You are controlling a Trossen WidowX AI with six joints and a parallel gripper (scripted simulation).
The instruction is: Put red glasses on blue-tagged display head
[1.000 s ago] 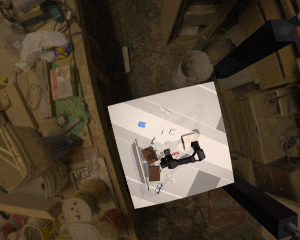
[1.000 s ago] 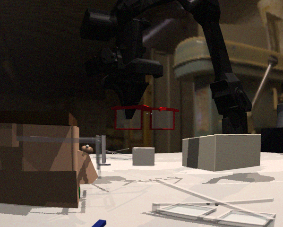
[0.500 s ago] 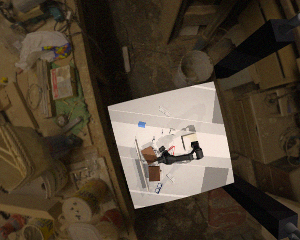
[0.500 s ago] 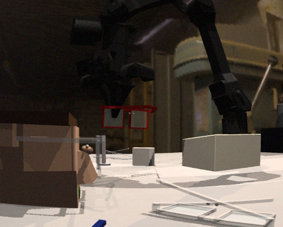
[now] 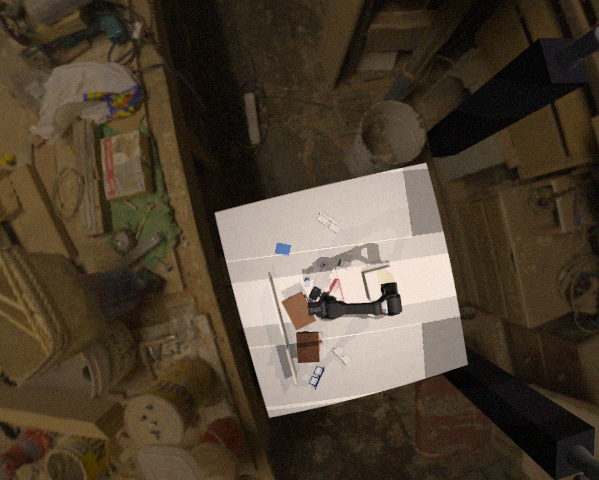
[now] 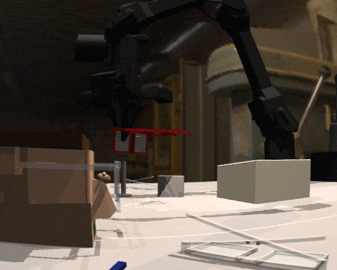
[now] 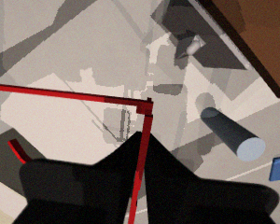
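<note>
My gripper tip is 3 cm past the grey post, 16 cm to the left of it and 10 cm above it. From my gripper tip the other things lie so: long rod 26 cm ahead, 18 cm to the left, 7 cm below; blue tag 19 cm ahead, 28 cm to the right, 12 cm below.
</note>
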